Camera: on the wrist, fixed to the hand. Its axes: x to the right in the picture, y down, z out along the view.
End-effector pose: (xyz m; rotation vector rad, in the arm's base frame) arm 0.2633 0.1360 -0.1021 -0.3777 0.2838 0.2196
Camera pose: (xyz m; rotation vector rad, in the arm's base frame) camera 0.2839 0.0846 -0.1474 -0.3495 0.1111 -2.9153
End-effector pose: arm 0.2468 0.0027 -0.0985 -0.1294 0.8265 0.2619
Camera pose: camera 0.2341 -0.0403 -0.1542 -1.1417 0.4577 -2.7701
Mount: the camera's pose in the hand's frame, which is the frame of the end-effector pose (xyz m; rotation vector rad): 0.0253 -0.0370 -0.0557 0.1465 0.6809 -3.0259
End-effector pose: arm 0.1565 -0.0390 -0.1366 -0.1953 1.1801 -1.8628
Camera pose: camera 0.0891 -0.0165 -0.1449 0.5946 0.0118 1.0402
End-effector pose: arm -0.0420 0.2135 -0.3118 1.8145 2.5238 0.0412
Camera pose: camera -0.0874 0.2256 -0.2579 2.1962 -1.6497 -0.2073
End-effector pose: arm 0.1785 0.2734 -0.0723 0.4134 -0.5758 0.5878
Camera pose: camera 0.2402 0.2840 -0.1069 0.6609 1.0366 -2.1062
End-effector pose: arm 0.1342 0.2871 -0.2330 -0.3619 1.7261 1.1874
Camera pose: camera 0.1170 0.2294 -0.2716 -2.0291 -0.0061 -1.3846
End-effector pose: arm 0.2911 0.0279 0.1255 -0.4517 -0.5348 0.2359
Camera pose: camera 0.3459 -0.0157 0.1113 0.7541 -0.0279 -2.6390
